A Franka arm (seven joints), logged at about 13 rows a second.
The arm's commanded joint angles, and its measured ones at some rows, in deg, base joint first. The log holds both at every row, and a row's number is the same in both.
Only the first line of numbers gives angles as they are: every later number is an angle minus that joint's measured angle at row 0.
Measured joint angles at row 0: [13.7 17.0 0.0 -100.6 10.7 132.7 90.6]
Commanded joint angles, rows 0 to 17: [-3.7 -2.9 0.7 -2.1 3.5 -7.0 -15.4]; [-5.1 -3.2 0.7 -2.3 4.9 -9.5 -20.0]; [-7.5 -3.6 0.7 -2.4 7.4 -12.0 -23.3]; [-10.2 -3.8 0.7 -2.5 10.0 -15.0 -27.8]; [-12.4 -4.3 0.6 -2.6 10.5 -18.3 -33.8]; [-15.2 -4.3 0.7 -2.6 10.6 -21.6 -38.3]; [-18.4 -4.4 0.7 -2.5 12.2 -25.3 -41.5]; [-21.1 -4.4 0.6 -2.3 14.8 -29.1 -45.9]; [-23.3 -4.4 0.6 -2.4 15.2 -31.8 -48.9]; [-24.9 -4.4 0.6 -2.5 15.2 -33.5 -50.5]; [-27.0 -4.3 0.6 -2.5 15.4 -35.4 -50.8]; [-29.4 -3.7 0.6 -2.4 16.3 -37.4 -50.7]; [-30.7 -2.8 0.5 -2.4 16.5 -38.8 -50.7]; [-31.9 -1.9 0.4 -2.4 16.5 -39.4 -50.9]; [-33.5 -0.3 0.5 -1.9 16.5 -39.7 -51.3]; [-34.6 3.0 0.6 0.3 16.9 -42.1 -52.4]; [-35.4 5.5 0.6 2.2 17.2 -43.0 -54.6]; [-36.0 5.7 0.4 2.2 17.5 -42.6 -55.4]
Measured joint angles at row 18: [-34.2 2.6 -0.2 -1.1 15.4 -40.7 -53.0]
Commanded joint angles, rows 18 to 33: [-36.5 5.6 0.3 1.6 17.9 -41.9 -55.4]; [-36.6 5.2 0.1 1.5 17.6 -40.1 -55.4]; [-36.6 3.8 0.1 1.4 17.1 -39.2 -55.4]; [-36.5 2.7 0.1 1.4 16.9 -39.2 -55.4]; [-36.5 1.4 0.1 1.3 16.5 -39.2 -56.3]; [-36.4 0.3 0.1 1.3 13.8 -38.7 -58.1]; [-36.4 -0.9 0.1 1.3 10.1 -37.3 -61.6]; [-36.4 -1.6 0.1 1.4 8.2 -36.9 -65.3]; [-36.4 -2.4 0.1 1.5 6.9 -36.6 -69.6]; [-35.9 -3.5 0.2 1.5 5.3 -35.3 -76.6]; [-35.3 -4.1 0.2 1.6 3.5 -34.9 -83.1]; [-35.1 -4.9 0.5 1.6 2.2 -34.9 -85.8]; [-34.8 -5.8 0.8 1.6 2.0 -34.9 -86.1]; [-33.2 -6.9 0.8 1.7 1.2 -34.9 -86.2]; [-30.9 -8.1 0.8 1.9 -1.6 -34.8 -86.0]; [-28.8 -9.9 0.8 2.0 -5.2 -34.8 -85.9]
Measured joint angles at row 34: [-32.3 -6.3 0.5 2.7 -0.1 -35.7 -85.2]
